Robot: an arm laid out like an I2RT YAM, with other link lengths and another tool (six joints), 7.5 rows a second.
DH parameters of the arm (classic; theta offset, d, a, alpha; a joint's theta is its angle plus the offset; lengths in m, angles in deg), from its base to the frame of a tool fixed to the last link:
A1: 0 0.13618 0.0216 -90
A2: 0 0 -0.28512 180
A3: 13.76 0 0.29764 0
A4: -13.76 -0.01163 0.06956 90
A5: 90 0.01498 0 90
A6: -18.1 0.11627 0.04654 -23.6
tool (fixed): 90 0.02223 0 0
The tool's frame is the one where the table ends.
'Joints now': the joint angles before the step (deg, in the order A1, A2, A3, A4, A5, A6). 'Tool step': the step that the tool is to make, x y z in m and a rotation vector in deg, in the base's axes. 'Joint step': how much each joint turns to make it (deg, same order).
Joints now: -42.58, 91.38, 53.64, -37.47, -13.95, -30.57
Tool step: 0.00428, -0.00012, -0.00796, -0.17, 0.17, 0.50
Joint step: 0.52, 1.39, -0.24, 1.61, 0.24, -0.04
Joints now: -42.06, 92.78, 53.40, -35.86, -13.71, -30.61
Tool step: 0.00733, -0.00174, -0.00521, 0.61, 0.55, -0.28
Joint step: 0.68, 2.23, 1.48, 0.17, 0.15, 0.98
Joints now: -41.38, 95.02, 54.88, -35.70, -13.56, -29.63
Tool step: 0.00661, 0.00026, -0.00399, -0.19, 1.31, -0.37
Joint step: 1.29, 1.81, 1.32, -0.07, 1.37, 1.41
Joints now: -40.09, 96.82, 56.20, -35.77, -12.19, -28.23
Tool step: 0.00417, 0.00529, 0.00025, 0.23, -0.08, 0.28
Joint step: 1.05, -0.02, 0.06, 0.01, -0.04, 0.82
